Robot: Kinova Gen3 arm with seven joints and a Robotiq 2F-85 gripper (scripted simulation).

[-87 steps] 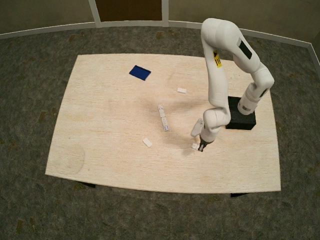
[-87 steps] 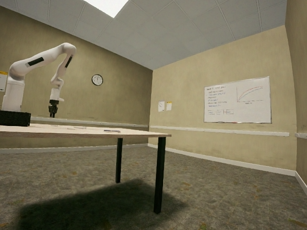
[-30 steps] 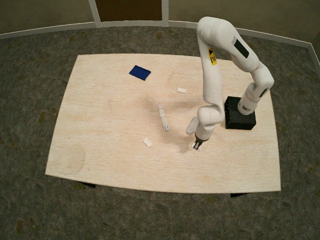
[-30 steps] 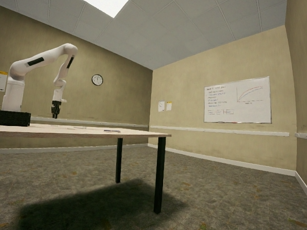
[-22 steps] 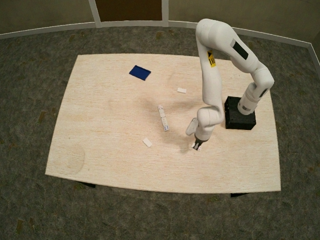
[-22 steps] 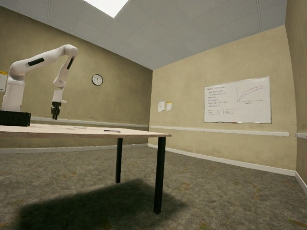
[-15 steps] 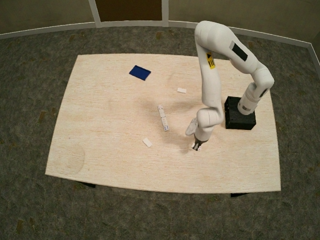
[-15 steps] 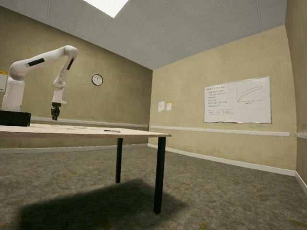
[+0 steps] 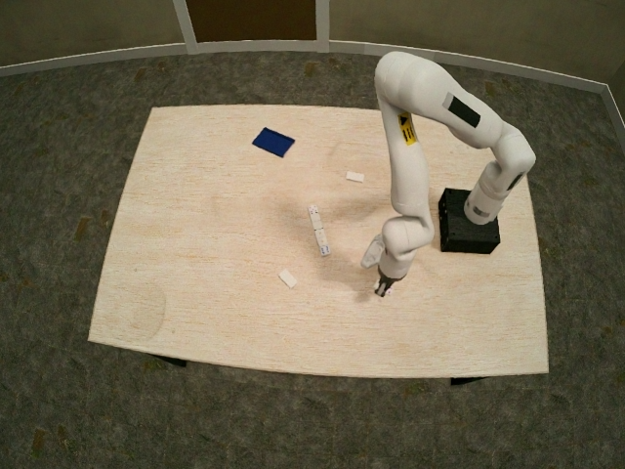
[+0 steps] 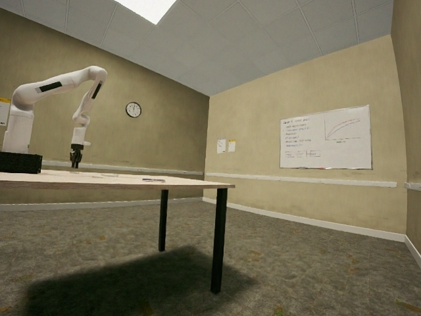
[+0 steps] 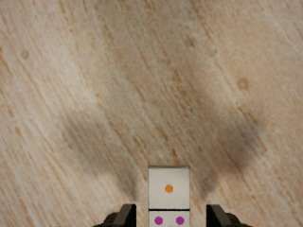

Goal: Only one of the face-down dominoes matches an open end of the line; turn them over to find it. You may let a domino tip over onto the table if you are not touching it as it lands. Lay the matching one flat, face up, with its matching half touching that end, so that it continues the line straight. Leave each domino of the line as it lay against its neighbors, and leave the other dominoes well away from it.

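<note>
Right now the white domino is 4 cm below my hand.
</note>
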